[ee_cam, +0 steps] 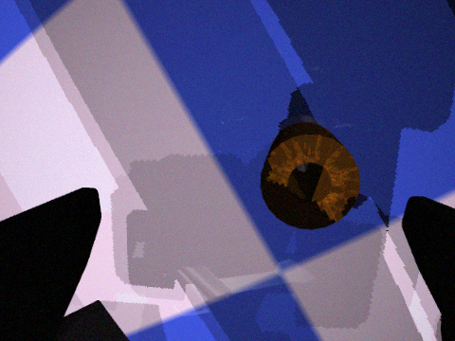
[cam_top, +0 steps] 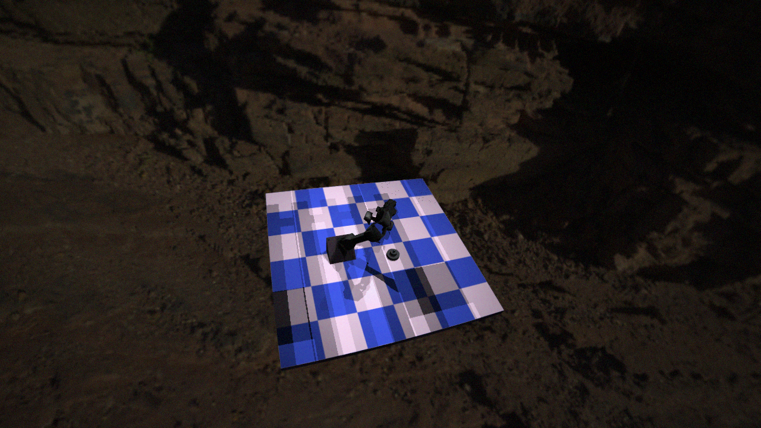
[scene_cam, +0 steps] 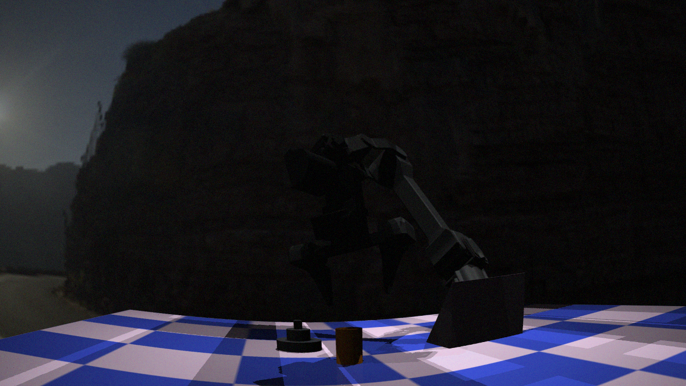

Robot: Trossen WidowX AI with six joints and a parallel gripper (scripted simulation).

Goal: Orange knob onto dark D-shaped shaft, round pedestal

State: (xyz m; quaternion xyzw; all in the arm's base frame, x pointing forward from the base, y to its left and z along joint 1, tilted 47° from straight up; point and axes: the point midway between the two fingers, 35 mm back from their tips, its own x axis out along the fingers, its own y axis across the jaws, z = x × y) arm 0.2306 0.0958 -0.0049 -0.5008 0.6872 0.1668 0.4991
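My gripper tip is 80 mm above the orange knob, 10 mm to the left of it and 10 mm short of it. From my gripper tip the other things lie so: pedestal (170 mm to the right, 80 mm below, 80 mm ahead).
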